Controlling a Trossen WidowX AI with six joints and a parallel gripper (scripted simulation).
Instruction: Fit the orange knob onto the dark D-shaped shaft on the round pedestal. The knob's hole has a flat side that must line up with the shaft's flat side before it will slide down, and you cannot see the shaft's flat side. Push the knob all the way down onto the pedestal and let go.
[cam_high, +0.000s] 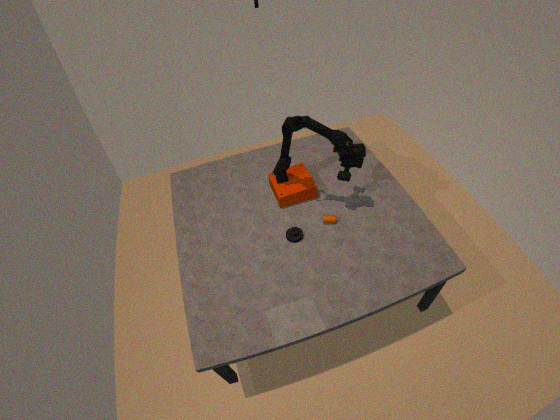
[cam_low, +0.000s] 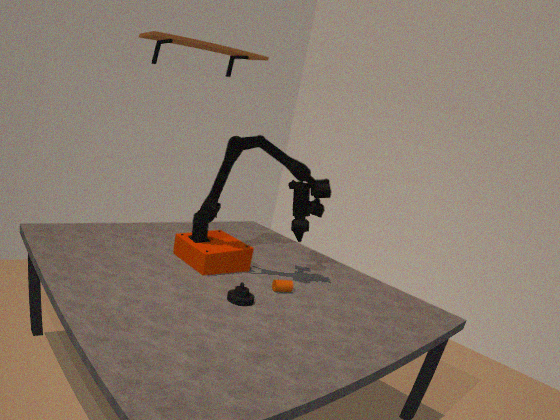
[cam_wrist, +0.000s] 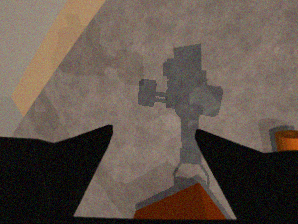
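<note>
Now: the orange knob 170 mm to the right of my gripper tip, 160 mm ahead of it and 130 mm below it. The rest, counted from my gripper tip: dark round pedestal 360 mm to the right, 200 mm ahead, 120 mm below.
</note>
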